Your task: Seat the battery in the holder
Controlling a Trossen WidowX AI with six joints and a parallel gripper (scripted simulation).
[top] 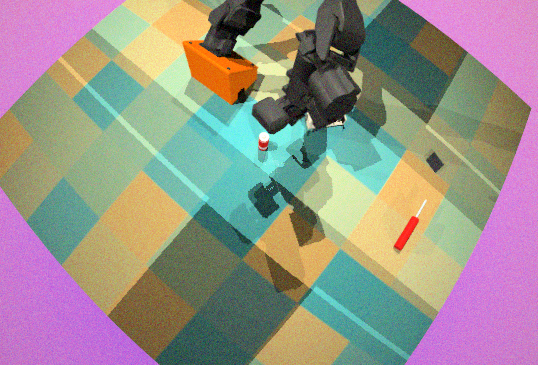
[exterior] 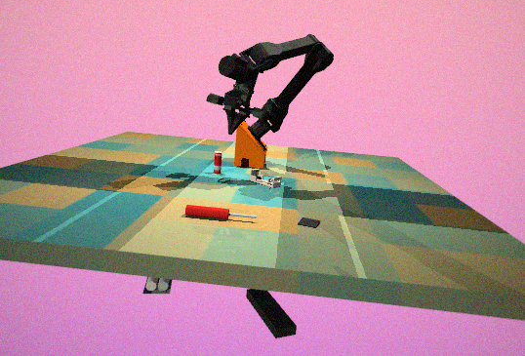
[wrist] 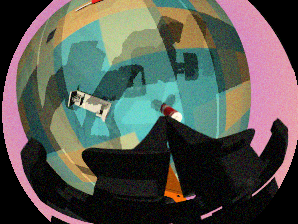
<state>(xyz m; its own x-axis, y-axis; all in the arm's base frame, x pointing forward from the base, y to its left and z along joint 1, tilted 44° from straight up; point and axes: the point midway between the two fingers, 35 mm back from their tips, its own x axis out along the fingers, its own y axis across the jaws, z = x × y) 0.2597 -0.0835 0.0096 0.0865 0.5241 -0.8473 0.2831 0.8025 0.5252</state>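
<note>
My gripper tip is now 100 mm above the battery, 40 mm to the left of it and 40 mm past it. The rest, counted from my gripper tip: red-handled screwdriver 380 mm ahead, 120 mm below, 40 mm to the left; black square 360 mm ahead, 220 mm to the left, 130 mm below.
</note>
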